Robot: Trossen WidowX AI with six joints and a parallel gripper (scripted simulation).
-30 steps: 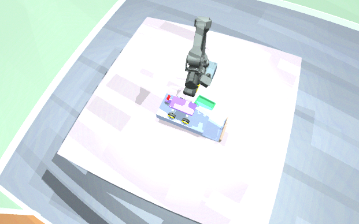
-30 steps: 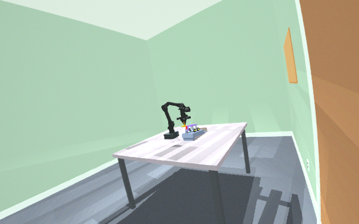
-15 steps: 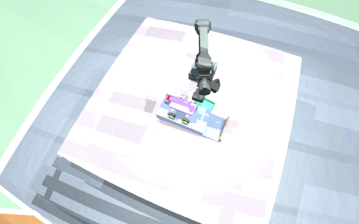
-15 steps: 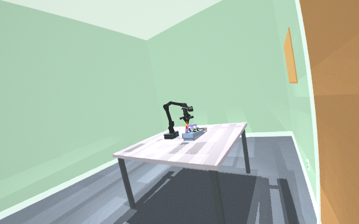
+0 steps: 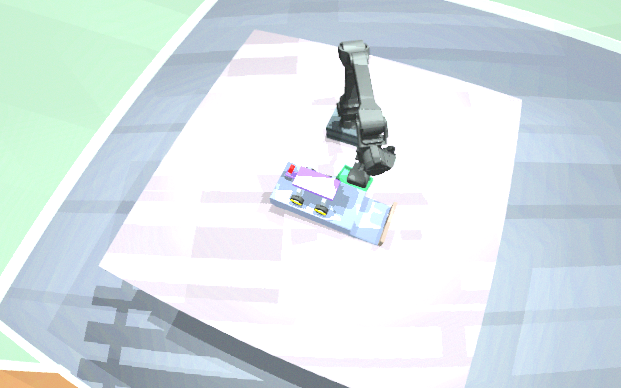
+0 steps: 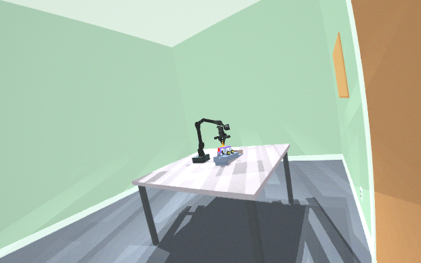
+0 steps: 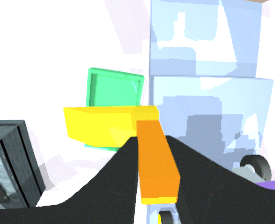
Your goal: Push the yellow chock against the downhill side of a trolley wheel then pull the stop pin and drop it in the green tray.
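Right now the yellow chock is 2 cm behind my gripper tip and 1 cm below it. From my gripper tip the other things lie so: pale blue ramp 7 cm ahead, 14 cm to the right, 11 cm below; purple trolley 7 cm ahead, 15 cm to the right, 4 cm below; green tray 4 cm behind, 3 cm to the right, 16 cm below.
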